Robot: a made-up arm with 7 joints.
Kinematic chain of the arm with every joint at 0, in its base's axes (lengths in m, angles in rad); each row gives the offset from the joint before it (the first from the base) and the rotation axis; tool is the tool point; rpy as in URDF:
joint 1: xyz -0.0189 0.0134 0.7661 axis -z
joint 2: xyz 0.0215 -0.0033 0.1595 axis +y
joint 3: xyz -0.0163 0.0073 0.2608 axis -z
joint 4: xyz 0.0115 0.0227 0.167 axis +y
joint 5: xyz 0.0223 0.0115 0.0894 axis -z
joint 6: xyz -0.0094 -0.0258 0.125 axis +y
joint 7: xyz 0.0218 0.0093 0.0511 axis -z
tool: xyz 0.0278 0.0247 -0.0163 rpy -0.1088 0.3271 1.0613
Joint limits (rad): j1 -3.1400..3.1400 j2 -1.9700..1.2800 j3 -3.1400..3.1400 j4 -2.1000..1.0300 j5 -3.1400..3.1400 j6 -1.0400..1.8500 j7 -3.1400..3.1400
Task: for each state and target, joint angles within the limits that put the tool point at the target. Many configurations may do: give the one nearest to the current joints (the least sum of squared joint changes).
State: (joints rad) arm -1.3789 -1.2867 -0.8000 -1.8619 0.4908 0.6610 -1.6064
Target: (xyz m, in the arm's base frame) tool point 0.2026 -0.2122 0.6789
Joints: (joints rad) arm -1.8787 -1.7550 -0.8852 -2.0491 0.4898 0.6211 -1.6508
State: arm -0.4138 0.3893 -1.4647 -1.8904 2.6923 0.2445 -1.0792
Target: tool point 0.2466 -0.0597 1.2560
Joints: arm -0.6491 0.5194 -1.5231 -1.9310 2.6968 0.2761 -1.0565
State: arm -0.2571 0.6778 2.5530 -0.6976 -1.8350 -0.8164 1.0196
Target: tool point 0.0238 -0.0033 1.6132
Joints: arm -0.1458 -0.1245 2.8486 -0.5957 -1.8753 -0.5947 1.0384
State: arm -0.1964 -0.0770 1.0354 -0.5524 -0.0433 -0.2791 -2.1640
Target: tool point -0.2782 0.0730 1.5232
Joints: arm -0.1121 -0.3679 0.9998 -0.3705 -0.0469 -0.1505 -2.1492
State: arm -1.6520 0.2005 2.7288 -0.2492 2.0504 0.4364 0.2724
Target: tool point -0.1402 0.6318 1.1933
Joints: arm -1.7137 1.1109 2.7561 -0.2665 2.0595 0.0834 0.2675
